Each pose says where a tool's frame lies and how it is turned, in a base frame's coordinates. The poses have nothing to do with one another.
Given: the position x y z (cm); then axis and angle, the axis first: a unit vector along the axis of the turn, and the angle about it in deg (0 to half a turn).
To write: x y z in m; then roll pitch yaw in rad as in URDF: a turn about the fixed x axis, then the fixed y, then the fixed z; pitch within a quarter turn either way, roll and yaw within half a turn. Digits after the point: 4 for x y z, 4 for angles.
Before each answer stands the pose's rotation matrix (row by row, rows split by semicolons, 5 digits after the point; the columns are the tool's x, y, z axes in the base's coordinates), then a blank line. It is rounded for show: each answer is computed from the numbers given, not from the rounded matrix.
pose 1, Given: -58.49, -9.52, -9.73, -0.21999, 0.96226, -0.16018, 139.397
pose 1, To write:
-0.67410 -0.26816 0.68825; -0.47666 0.86972 -0.12799; -0.56426 -0.41433 -0.71410

-0.5849, -0.0952, -0.0973, -2.6158, 0.5995, -2.5261
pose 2, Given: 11.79, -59.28, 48.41, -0.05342, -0.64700, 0.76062, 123.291
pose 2, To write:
-0.54447 -0.58226 -0.60376; 0.68933 0.09948 -0.71758; 0.47789 -0.80689 0.34720

0.1179, -0.5928, 0.4841, -1.1644, -0.4982, 2.2393
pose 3, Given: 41.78, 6.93, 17.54, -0.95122, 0.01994, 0.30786, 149.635
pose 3, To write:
0.82270 -0.19096 -0.53544; 0.12029 -0.86208 0.49228; -0.55560 -0.46941 -0.68627

0.4178, 0.0693, 0.1754, -2.5417, 0.5891, 0.1452
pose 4, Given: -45.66, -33.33, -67.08, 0.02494, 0.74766, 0.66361, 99.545
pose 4, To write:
-0.16510 -0.63269 0.75661; 0.67616 0.48587 0.55384; -0.71802 0.60303 0.34758

-0.4566, -0.3333, -0.6708, 1.0479, 0.8009, 1.8103
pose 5, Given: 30.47, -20.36, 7.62, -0.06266, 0.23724, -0.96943, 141.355
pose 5, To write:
-0.77404 0.57893 0.25634; -0.63188 -0.68079 -0.37048; -0.03997 -0.44874 0.89277

0.3047, -0.2036, 0.0762, -0.4658, 0.0400, -2.4570
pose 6, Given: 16.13, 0.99, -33.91, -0.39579, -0.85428, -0.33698, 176.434
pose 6, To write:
-0.68507 0.69654 0.21335; 0.65462 0.46011 0.59981; 0.31962 0.55058 -0.77117

0.1613, 0.0099, -0.3391, 2.5216, -0.3253, 2.3789
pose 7, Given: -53.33, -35.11, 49.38, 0.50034, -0.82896, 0.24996, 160.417
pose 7, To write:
-0.45595 -0.88932 -0.03495; -0.72176 0.39245 -0.57013; 0.52074 -0.23473 -0.82081

-0.5333, -0.3511, 0.4938, -2.8631, -0.5477, -2.1342
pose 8, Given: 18.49, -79.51, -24.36, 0.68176, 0.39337, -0.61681, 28.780
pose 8, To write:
0.93389 0.33009 0.13744; -0.26384 0.89559 -0.35821; -0.24133 0.29826 0.92347

0.1849, -0.7951, -0.2436, 0.3124, 0.2437, -0.2753
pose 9, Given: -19.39, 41.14, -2.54, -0.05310, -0.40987, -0.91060, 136.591
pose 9, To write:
-0.72160 0.66334 -0.19818; -0.58819 -0.43643 0.68085; 0.36514 0.60787 0.70510

-0.1939, 0.4114, -0.0254, 0.7115, -0.3738, -2.4577
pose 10, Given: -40.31, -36.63, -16.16, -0.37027, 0.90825, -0.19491, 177.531
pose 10, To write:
-0.72500 -0.66388 0.18340; -0.68067 0.64999 -0.33794; 0.10514 -0.36984 -0.92313

-0.4031, -0.3663, -0.1616, -2.7605, -0.1053, -2.3877
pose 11, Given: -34.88, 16.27, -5.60, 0.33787, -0.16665, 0.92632, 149.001
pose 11, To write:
-0.64517 -0.58165 0.49542; 0.37251 -0.80560 -0.46071; 0.66708 -0.11268 0.73641

-0.3488, 0.1627, -0.0560, -0.1518, -0.7303, 2.6180
